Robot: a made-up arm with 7 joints.
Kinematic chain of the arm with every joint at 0, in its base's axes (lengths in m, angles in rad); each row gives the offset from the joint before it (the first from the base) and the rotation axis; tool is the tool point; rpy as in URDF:
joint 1: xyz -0.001 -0.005 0.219 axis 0 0.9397 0.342
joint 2: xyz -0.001 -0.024 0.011 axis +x
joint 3: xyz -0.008 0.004 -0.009 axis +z
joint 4: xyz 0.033 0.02 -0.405 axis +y
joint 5: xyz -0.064 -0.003 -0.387 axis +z
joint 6: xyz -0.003 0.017 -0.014 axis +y
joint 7: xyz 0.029 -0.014 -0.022 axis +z
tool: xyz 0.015 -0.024 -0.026 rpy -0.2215 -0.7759 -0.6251
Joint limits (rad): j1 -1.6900..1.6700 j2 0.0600..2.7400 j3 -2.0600..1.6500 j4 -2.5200..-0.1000 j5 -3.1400..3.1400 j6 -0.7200..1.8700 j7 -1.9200..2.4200
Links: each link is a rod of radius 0.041 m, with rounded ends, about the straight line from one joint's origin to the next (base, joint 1, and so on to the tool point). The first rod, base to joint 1, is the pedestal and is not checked.
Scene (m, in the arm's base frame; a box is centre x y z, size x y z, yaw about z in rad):
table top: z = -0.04
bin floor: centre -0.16 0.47 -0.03 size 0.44 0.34 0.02 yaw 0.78
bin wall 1: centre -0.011 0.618 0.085 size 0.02 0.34 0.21 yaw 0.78
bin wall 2: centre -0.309 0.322 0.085 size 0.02 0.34 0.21 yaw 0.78
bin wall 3: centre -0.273 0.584 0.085 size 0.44 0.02 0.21 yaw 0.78
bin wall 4: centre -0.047 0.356 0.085 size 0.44 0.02 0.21 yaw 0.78
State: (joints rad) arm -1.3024 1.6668 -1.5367 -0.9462 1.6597 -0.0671 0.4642
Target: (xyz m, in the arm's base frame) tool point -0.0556 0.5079 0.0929
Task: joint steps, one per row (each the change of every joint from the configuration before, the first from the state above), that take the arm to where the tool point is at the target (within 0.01 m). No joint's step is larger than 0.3 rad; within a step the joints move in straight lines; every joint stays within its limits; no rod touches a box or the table.
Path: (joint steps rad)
1: 0.2893 0.2683 -0.0827 -0.2356 -0.0585 -0.1073 -0.0206
2: 0.2893 0.2683 -0.0826 -0.2356 -0.0586 -0.1073 -0.0207
3: 0.2893 0.2683 -0.0827 -0.2356 -0.0585 -0.1073 -0.0206
4: 0.2893 0.2683 -0.0826 -0.2355 -0.0585 -0.1073 -0.0206
5: -0.1337 -0.1863 -0.0964 -0.0230 0.0234 0.2089 -0.0138
6: -0.1338 -0.1863 -0.0963 -0.0230 0.0234 0.2089 -0.0138

